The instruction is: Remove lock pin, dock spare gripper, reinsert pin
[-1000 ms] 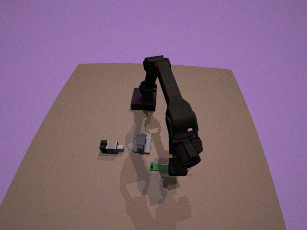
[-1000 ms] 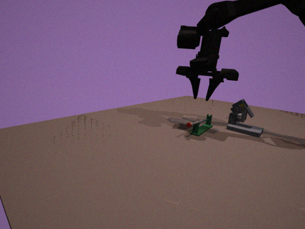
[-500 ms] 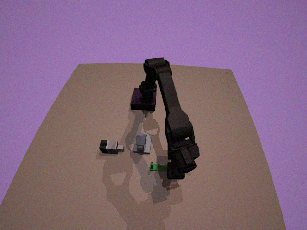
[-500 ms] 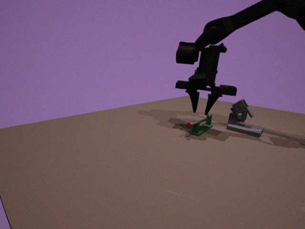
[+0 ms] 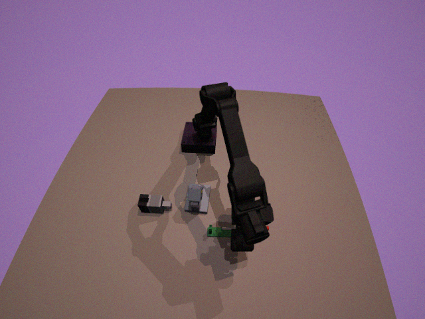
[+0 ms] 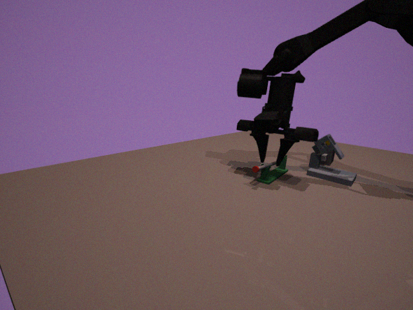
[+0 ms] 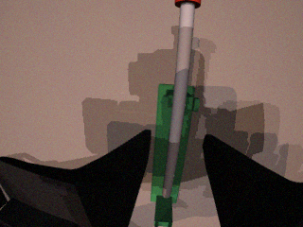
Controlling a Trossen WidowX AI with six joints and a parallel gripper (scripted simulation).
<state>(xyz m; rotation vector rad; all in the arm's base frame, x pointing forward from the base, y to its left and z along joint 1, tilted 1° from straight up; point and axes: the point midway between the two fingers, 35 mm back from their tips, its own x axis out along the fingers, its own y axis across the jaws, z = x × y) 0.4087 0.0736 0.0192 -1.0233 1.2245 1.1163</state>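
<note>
Now: gripper tip 10 mm past the green cradle, 40 mm to the left of it and 20 mm above it. The rest, counted from my gripper tip: spare gripper 130 mm behind, 280 mm to the right, 10 mm below; then grey mount 130 mm behind, 130 mm to the right, 10 mm above.
</note>
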